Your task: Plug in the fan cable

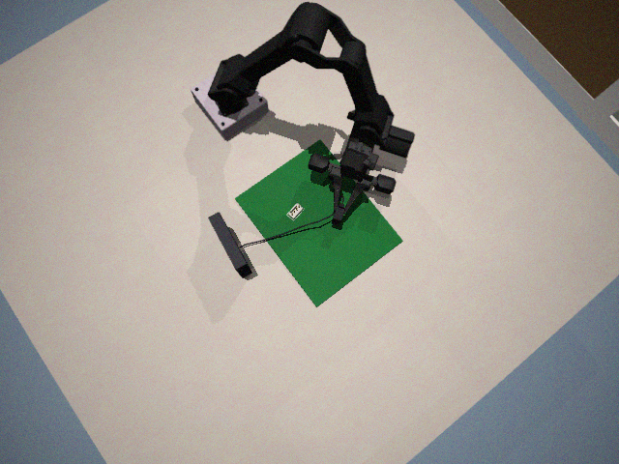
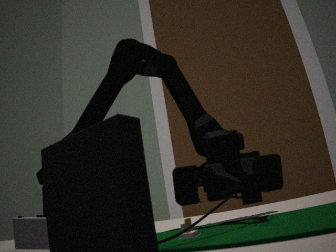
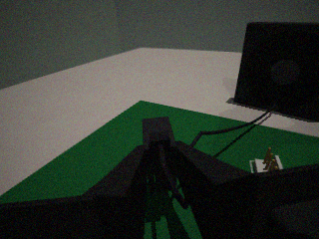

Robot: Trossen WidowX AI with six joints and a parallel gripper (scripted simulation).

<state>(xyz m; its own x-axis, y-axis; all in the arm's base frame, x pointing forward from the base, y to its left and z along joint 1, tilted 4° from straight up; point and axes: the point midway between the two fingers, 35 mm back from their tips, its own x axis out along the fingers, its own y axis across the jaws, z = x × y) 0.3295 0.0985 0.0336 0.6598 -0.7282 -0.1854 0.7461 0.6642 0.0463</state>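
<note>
The green board lies 2 cm behind my gripper tip, 4 cm to the right of it and 7 cm below it. Round my gripper tip: fan: 5 cm behind, 22 cm to the right; white four-pin fan header: 6 cm behind, 7 cm to the right, 6 cm below; black plug: 1 cm below.
</note>
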